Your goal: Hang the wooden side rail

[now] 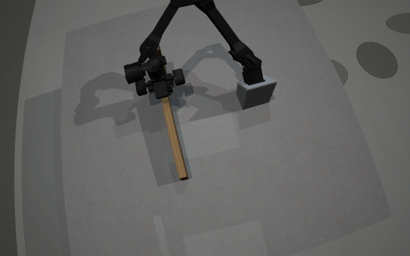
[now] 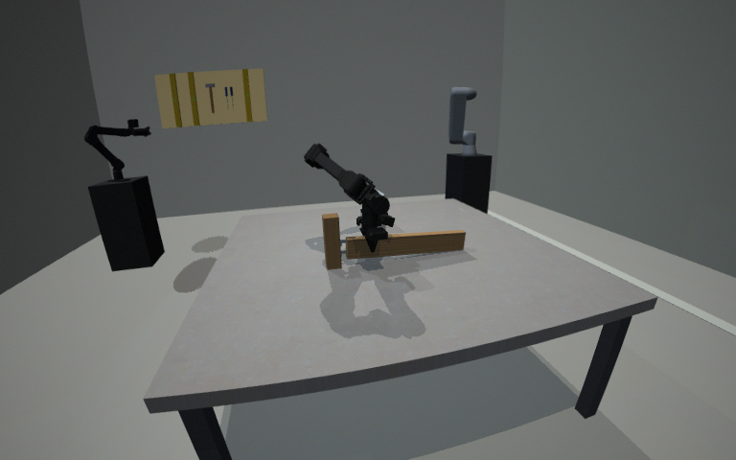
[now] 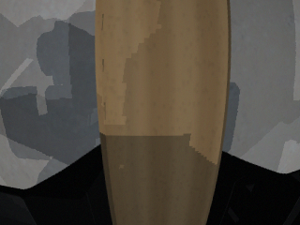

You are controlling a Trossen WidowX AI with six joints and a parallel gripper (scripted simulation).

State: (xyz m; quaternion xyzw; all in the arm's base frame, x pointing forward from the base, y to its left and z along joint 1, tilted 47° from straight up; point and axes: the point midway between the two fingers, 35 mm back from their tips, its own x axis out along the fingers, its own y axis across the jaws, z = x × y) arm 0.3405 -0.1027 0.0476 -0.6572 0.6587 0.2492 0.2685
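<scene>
The headboard post is 130 mm to the right of my gripper tip and 40 mm above it.
</scene>
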